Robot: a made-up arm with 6 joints.
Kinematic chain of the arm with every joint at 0, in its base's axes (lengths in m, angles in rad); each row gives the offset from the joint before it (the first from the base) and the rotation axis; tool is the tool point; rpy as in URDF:
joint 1: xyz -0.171 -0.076 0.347 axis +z
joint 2: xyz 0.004 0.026 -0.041 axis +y
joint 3: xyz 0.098 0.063 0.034 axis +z
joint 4: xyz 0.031 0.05 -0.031 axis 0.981 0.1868 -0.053
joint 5: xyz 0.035 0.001 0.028 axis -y
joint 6: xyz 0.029 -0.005 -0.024 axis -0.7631 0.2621 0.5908
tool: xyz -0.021 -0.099 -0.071 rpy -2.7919 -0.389 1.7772
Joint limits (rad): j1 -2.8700..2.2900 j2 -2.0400..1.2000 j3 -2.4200..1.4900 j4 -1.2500..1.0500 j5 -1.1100..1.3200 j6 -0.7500..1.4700
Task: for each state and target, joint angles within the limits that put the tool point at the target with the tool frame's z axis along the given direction. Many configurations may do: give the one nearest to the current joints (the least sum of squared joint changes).
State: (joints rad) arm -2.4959 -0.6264 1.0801 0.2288 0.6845 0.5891
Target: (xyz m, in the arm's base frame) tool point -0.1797 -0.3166 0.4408 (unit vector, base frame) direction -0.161 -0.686 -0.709
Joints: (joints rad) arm -2.2074 -0.7420 0.8502 0.3538 0.8414 0.4495
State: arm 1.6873 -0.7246 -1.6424 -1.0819 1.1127 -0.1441
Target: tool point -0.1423 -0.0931 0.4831 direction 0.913 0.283 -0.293
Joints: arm 1.4829 -0.9711 -1.0611 -0.5736 1.3200 0.4483
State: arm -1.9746 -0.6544 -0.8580 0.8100 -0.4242 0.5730
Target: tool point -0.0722 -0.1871 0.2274 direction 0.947 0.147 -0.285
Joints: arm -1.2539 -0.2458 -1.0699 0.6460 -0.3865 0.1029
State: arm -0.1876 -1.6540 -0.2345 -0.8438 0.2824 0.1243
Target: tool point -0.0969 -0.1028 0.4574 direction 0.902 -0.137 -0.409
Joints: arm -0.1862 -1.2485 -0.4188 -0.2868 0.2826 0.0130
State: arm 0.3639 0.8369 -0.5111 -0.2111 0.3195 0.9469
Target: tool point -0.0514 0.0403 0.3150 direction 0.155 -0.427 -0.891
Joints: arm 1.0450 0.1726 -0.6480 -0.0589 0.7021 0.6195
